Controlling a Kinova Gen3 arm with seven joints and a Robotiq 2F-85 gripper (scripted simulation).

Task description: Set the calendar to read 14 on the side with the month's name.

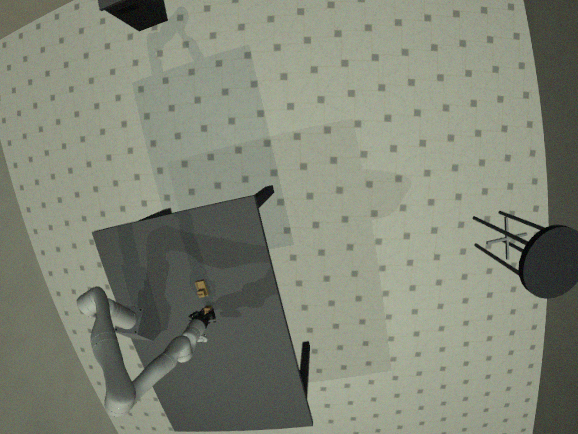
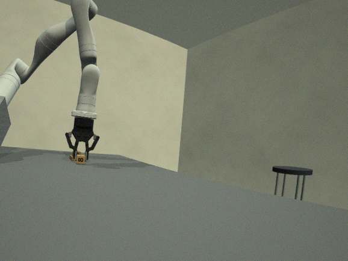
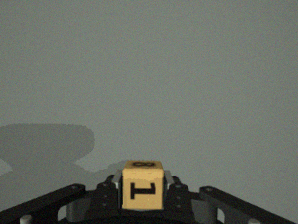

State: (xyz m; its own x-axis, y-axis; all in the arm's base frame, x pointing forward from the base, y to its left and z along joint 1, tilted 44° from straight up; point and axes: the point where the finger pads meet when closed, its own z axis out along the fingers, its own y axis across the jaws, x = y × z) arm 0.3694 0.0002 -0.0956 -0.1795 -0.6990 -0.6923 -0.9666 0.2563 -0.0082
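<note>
Right now the number cube is 1 cm below my hand. Round my hand: wooden tray: 11 cm to the left, 2 cm below.
</note>
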